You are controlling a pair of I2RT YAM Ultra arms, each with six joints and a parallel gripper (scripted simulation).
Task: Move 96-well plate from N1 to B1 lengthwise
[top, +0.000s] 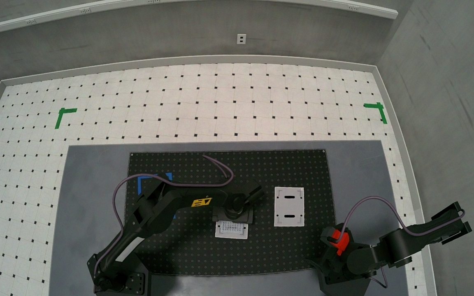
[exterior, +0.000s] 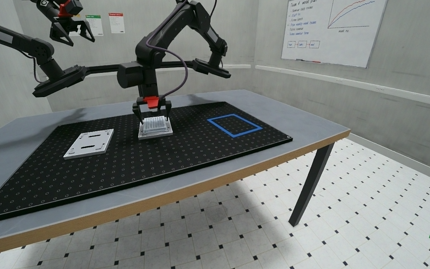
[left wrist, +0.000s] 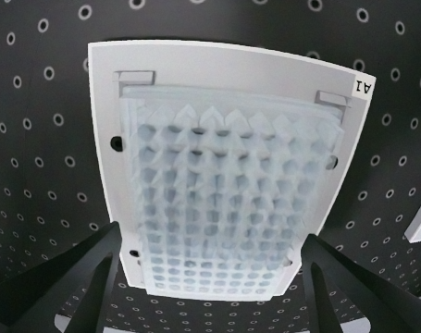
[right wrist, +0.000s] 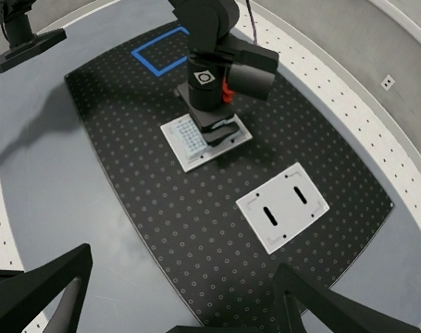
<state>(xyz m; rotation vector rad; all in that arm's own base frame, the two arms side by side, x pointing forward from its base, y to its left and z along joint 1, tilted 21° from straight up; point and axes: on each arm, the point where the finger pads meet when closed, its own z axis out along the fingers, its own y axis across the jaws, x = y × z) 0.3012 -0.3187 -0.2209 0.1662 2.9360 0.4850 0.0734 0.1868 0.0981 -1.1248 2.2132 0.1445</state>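
My left gripper is now 30 mm above the white plate nest. Also, from my left hand: clear 96-well plate 20 mm below.
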